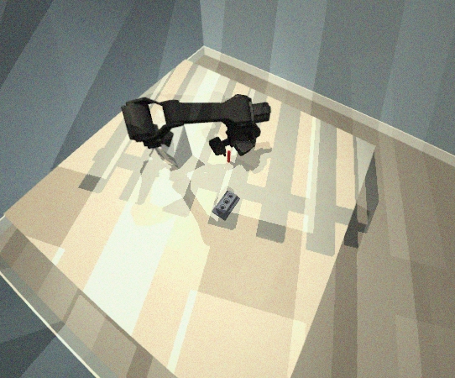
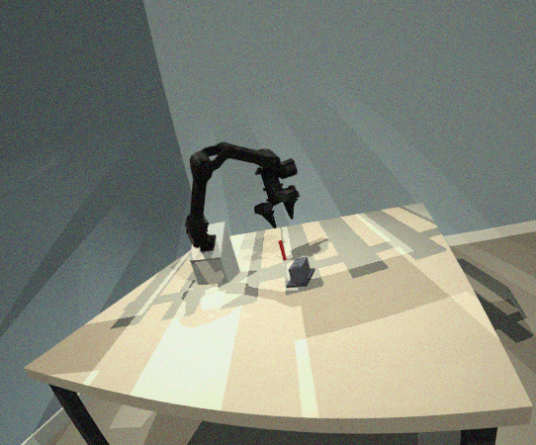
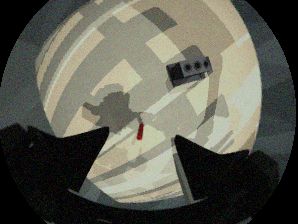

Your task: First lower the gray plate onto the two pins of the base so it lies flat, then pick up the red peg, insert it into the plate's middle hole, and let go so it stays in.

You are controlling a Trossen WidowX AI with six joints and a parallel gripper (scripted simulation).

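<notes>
The red peg is 50 mm behind my gripper tip, 30 mm to the left of it and 110 mm below it. The rest, counted from my gripper tip: dark base: 80 mm ahead, 160 mm to the right, 140 mm below; gray plate: 90 mm ahead, 160 mm to the right, 110 mm below.
</notes>
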